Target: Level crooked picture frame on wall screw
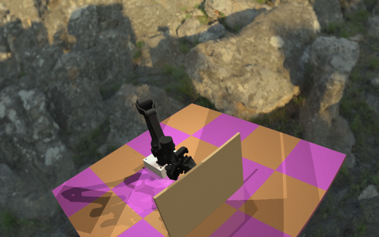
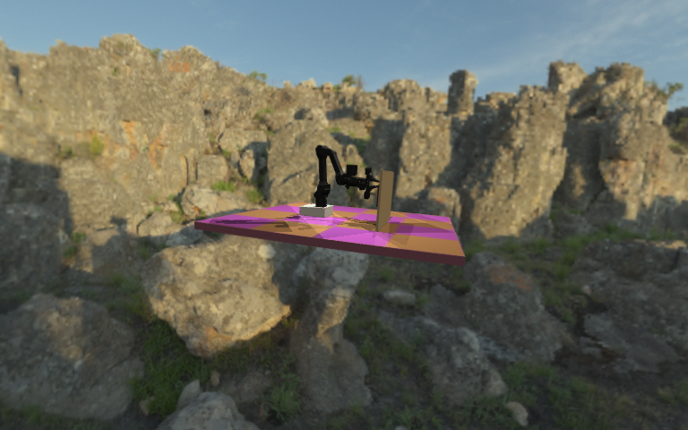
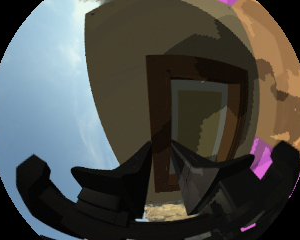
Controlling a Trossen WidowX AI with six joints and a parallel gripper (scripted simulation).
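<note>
Right now the picture frame is 10 mm ahead of my gripper tip, 10 mm to the left of it and 50 mm below it. Round my gripper tip: wall panel 20 mm ahead, 10 mm to the right, 80 mm below.
</note>
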